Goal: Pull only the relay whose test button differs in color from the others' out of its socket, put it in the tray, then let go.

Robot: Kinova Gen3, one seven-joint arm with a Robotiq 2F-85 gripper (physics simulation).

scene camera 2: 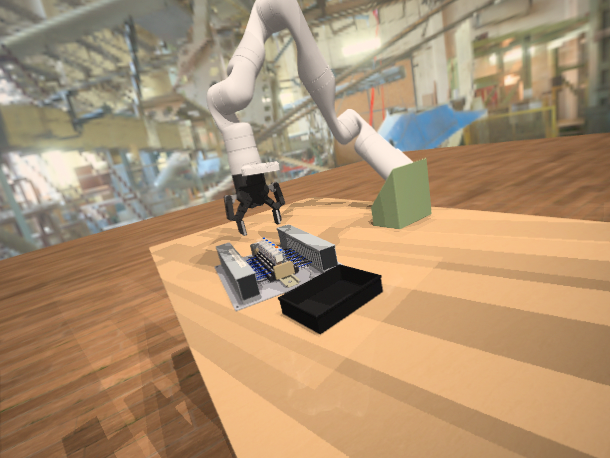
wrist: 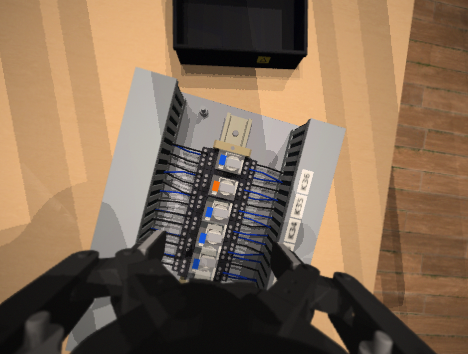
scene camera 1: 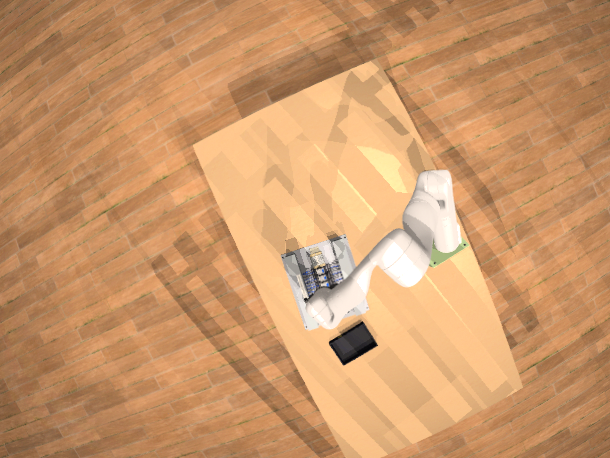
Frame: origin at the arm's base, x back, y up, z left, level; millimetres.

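Seen in the pictures: gripper, between the fingertips: (scene camera 2: 261, 229) (wrist: 219, 247); arm's base, origin of its link: (scene camera 2: 404, 178) (scene camera 1: 446, 242).
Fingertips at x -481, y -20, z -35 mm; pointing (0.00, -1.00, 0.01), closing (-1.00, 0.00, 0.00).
Pixels of each thing's top centre, then the offset from my fingertips to it.
- relay with the orange test button, centre of its top: (wrist: 223, 188) (scene camera 2: 273, 247) dx +2, dy -41, dz +45 mm
- end relay, centre of its top: (wrist: 230, 161) (scene camera 2: 277, 250) dx -2, dy -41, dz +72 mm
- third relay, centre of its top: (wrist: 216, 214) (scene camera 2: 270, 245) dx +5, dy -41, dz +17 mm
- black tray, centre of its top: (wrist: 242, 3) (scene camera 2: 329, 286) (scene camera 1: 353, 345) dx +6, dy -76, dz +264 mm
- left duct, centre of its top: (wrist: 120, 215) (scene camera 2: 301, 234) (scene camera 1: 349, 277) dx +103, dy -48, dz +4 mm
- labelled right duct, centre of its top: (wrist: 294, 254) (scene camera 2: 232, 257) (scene camera 1: 301, 293) dx -86, dy -48, dz -20 mm
The relay with the orange test button (scene camera 2: 276, 247) (wrist: 226, 187) sits upright in its socket, second from the tray-side end of the row. Neighbouring relays, such as the end relay (wrist: 233, 163) and the third relay (wrist: 220, 212), have blue buttons. My gripper (scene camera 2: 260, 224) (wrist: 219, 247) is open and empty, pointing down above the relay row. In the wrist view the orange-button relay lies ahead of the fingertips, toward the tray. The black tray (scene camera 1: 353, 343) (scene camera 2: 300, 315) (wrist: 225, 58) stands beside the panel and looks empty. The arm hides the gripper and part of the row in scene camera 1.
The grey panel (scene camera 1: 350, 260) (wrist: 270, 132) carries tall wire ducts on both sides of the row, the left duct (wrist: 125, 165) and the labelled right duct (wrist: 320, 165). Blue and black wires run from sockets to ducts. The green arm base (scene camera 2: 412, 195) stands at the table's far side.
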